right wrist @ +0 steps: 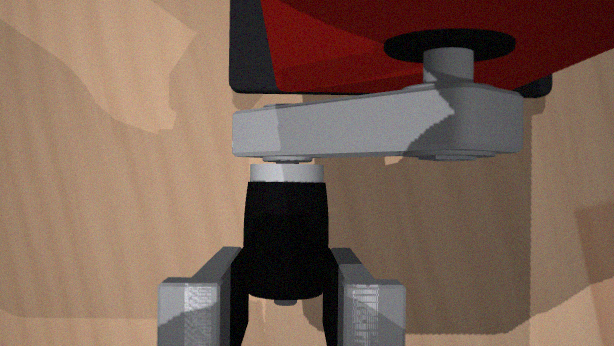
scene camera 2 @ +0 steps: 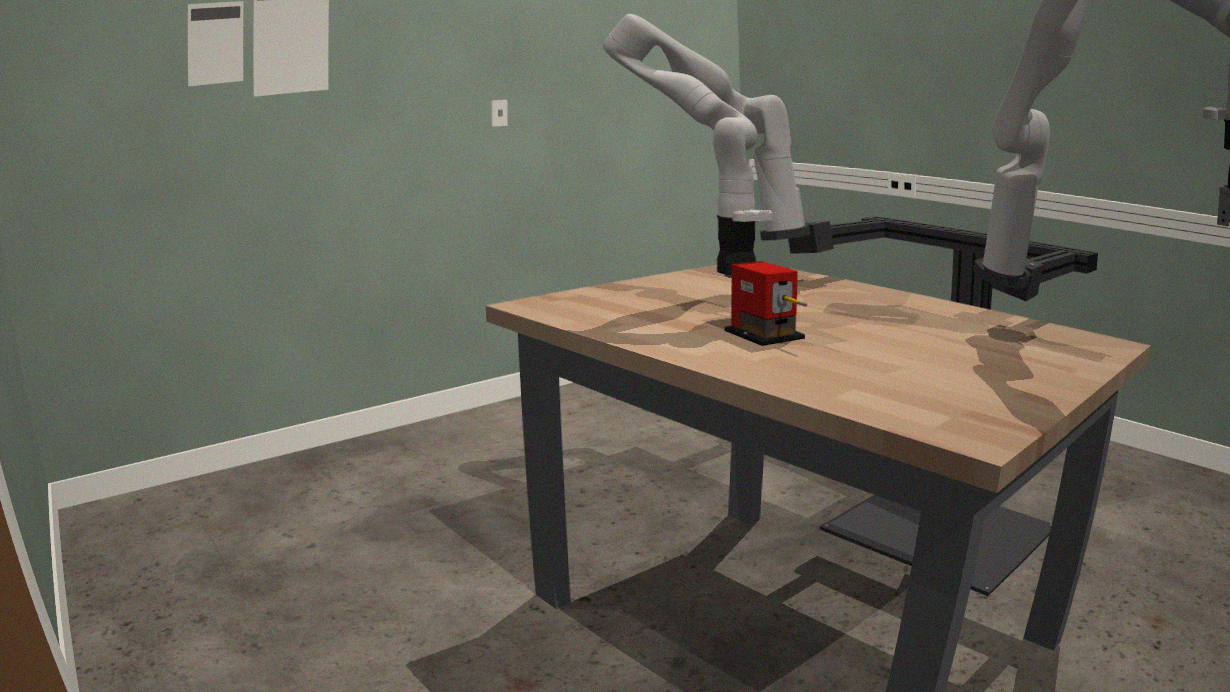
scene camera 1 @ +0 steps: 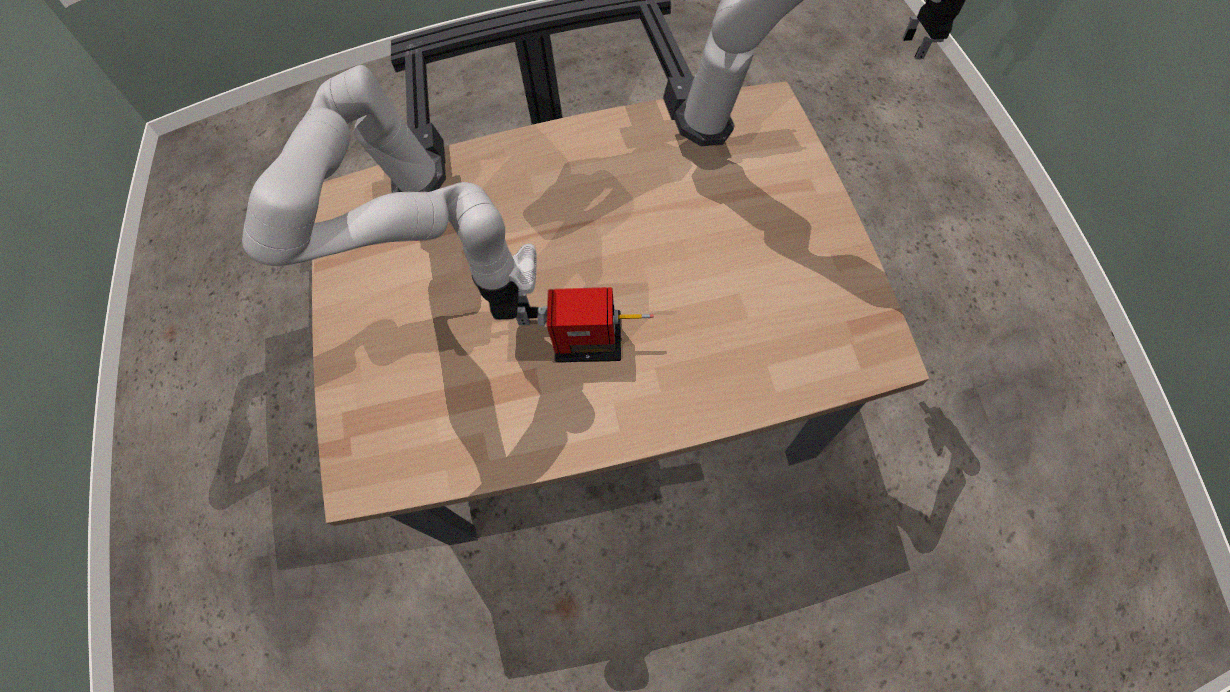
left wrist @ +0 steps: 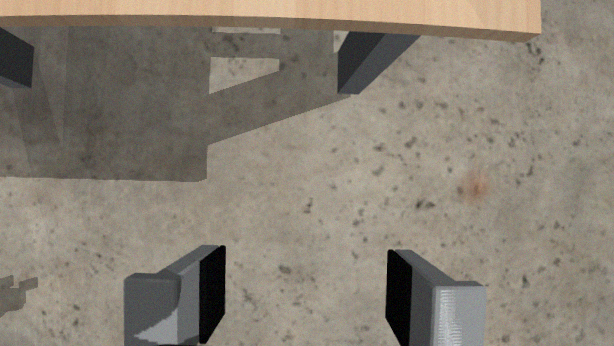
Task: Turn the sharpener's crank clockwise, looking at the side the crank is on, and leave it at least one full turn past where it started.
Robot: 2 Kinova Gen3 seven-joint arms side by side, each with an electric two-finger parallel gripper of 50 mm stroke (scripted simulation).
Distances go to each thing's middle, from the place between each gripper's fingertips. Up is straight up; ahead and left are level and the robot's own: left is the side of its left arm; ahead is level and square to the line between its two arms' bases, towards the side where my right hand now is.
My right hand [scene camera 1: 524,316] is 2 cm to the right of the black knob [right wrist: 286,230].
My left gripper is now 89 cm to the left of the black knob, 33 cm short of it and 27 cm above it.
